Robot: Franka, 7 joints.
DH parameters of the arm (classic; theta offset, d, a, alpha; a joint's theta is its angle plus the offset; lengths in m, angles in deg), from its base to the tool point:
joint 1: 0 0.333 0 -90
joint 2: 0 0 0 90
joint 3: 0 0.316 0.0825 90
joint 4: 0 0 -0.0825 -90
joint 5: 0 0.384 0 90
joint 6: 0 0 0.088 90
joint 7: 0 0.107 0 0
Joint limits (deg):
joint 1: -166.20..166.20
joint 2: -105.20..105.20
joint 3: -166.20..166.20
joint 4: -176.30..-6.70
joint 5: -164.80..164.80
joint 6: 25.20..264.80
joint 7: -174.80..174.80
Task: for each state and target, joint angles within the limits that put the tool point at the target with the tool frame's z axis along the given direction. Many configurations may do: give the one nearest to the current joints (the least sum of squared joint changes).
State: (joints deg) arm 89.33 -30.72 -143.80 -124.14 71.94 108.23 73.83
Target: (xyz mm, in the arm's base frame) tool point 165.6 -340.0 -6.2 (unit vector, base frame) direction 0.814 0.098 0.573
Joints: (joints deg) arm 67.48 -69.15 -158.68 -121.90 69.40 76.98 73.83
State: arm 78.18 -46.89 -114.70 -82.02 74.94 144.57 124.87
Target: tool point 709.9 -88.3 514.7 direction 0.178 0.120 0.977
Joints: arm 121.11 -79.08 -88.48 -83.19 98.62 104.99 124.87
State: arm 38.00 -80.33 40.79 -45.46 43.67 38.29 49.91
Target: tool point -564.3 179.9 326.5 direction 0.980 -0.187 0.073
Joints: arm 19.85 -105.20 72.36 -57.41 -0.92 25.31 49.91
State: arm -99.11 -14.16 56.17 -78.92 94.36 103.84 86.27
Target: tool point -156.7 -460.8 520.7 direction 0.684 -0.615 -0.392
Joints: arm -136.71 -16.98 17.91 -128.80 77.28 107.56 86.27
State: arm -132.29 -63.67 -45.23 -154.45 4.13 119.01 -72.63
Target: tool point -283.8 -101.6 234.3 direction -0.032 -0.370 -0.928
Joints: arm -116.87 -24.67 -50.91 -176.14 7.68 167.13 -72.63
